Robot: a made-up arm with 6 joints.
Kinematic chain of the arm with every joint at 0, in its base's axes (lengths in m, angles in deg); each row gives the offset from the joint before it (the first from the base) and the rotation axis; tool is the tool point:
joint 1: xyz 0 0 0.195 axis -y
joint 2: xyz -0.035 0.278 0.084 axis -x
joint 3: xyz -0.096 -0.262 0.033 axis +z
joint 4: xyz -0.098 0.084 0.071 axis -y
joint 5: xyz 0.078 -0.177 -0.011 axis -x
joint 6: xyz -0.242 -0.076 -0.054 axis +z
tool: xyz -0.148 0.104 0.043
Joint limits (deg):
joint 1: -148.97..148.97
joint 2: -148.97..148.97
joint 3: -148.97..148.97
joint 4: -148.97..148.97
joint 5: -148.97..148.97
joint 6: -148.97..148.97
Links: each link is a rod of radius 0.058 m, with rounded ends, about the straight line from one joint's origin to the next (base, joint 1, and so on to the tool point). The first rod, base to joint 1, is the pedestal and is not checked.
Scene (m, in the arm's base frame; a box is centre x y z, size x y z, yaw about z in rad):
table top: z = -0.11
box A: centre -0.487 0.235 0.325 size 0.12 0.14 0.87 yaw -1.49
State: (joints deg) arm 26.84 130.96 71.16 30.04 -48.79 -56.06
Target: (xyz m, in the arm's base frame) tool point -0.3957 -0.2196 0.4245
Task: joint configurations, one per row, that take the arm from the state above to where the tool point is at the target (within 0.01 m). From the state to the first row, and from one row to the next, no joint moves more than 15 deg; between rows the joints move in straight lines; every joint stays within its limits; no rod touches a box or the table.
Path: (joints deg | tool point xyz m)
1: 19.23 122.19 65.80 42.19 -39.74 -52.37 | -0.3812 0.5638 0.5848
2: 11.61 113.42 60.44 54.34 -30.69 -48.69 | -0.3462 0.4378 0.6534
3: 4.00 104.66 55.08 66.48 -21.64 -45.00 | -0.2797 0.3169 0.6796
4: -3.61 95.89 49.72 78.63 -12.59 -41.31 | -0.1968 0.2174 0.6639
5: -2.45 82.47 48.32 72.53 -15.94 -38.20 | -0.2256 0.1279 0.6575
6: -1.29 69.04 46.93 66.42 -19.29 -35.09 | -0.2555 0.0406 0.6290
7: -0.12 55.62 45.53 60.32 -22.65 -31.98 | -0.2849 -0.0397 0.5795
8: 1.04 42.19 44.14 54.21 -26.00 -28.87 | -0.3120 -0.1089 0.5114
9: 2.20 28.77 42.75 48.11 -29.35 -25.76 | -0.3355 -0.1632 0.4280
10: 3.37 15.35 41.35 42.00 -32.71 -22.65 | -0.3546 -0.2001 0.3331
11: 14.43 23.03 52.22 40.69 -38.60 -20.00 | -0.3536 -0.2307 0.3568
12: 25.50 30.71 63.09 39.38 -44.49 -17.35 | -0.3663 -0.2377 0.3908
13: 36.56 38.39 73.96 38.07 -50.39 -14.71 | -0.3957 -0.2196 0.4245

